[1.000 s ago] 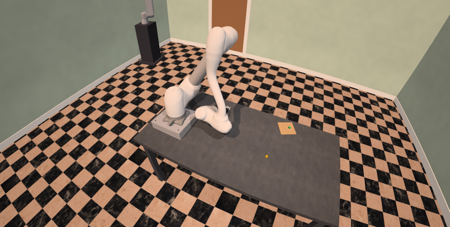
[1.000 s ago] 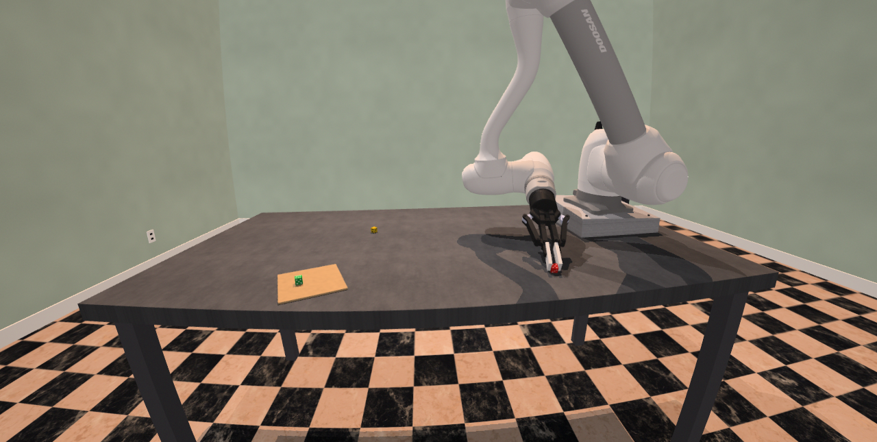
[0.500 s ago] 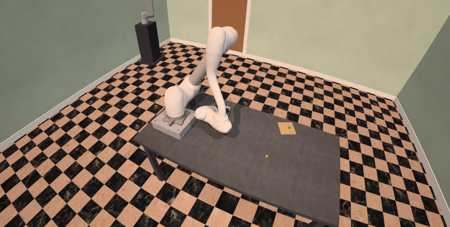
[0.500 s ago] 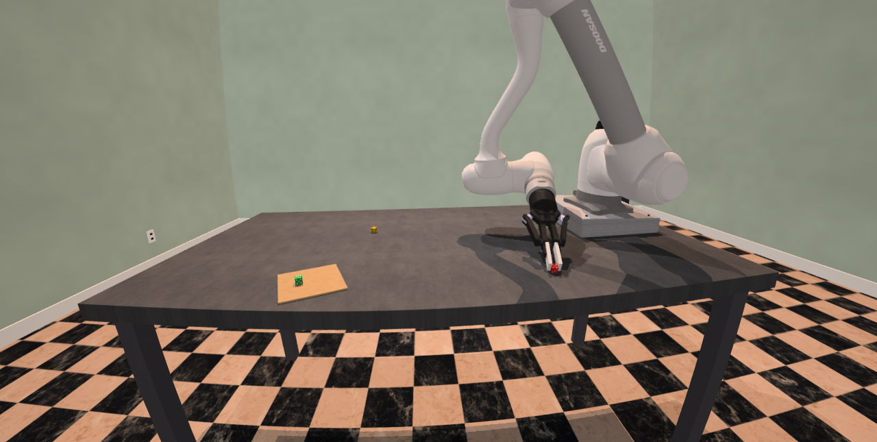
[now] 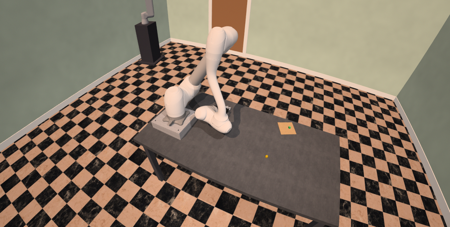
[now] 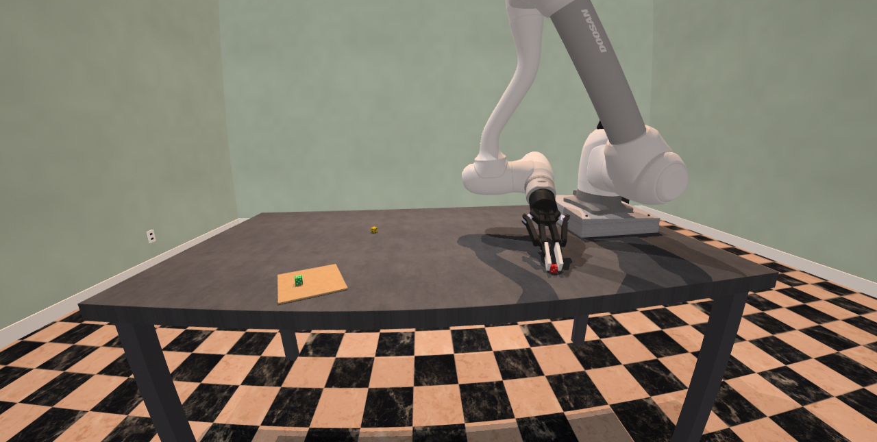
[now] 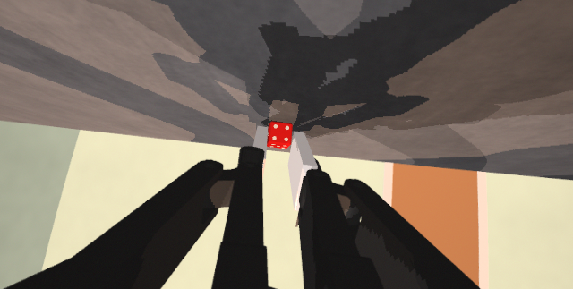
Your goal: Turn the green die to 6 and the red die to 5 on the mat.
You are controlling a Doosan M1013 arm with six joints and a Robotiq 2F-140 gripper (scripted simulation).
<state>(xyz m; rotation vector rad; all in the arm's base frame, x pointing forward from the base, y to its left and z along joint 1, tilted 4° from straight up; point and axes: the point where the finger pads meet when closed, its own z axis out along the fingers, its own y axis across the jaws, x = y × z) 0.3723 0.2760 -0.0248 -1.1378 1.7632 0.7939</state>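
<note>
Now: hand 2 cm to the right of the red die, 2 cm above it and 1 cm short of it. Round my hand: yellow die (41 cm to the right, 41 cm ahead, 2 cm below); then orange mat (56 cm ahead, 7 cm to the right, 3 cm below); then green die (58 cm ahead, 6 cm to the right, 2 cm below).
</note>
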